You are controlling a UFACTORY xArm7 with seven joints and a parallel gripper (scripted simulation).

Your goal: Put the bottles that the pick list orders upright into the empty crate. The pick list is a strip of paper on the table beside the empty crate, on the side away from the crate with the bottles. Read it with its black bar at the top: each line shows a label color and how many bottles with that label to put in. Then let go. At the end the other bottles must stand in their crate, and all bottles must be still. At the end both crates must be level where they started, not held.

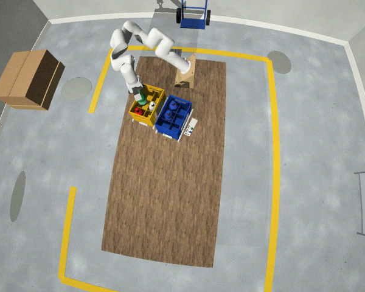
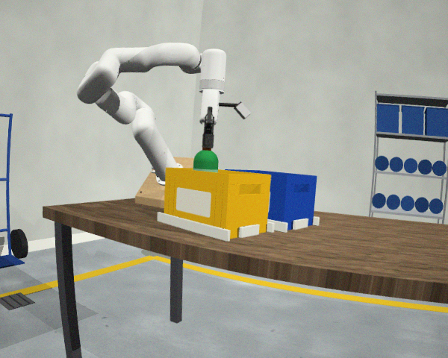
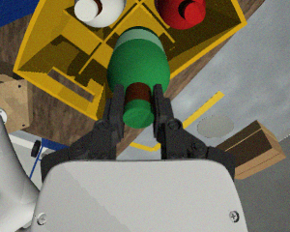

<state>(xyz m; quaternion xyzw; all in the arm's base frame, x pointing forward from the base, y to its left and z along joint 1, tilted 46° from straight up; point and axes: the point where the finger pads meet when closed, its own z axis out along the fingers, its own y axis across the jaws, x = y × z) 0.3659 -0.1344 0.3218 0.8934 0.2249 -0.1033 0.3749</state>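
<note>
Now: the green-label bottle 70 mm below my hand. From my hand the other things lie so: white-label bottle: 180 mm below, 90 mm to the left, 30 mm ahead; red-label bottle: 180 mm below, 90 mm ahead, 30 mm to the right; yellow crate: 180 mm below, 40 mm to the left, 10 mm ahead.
</note>
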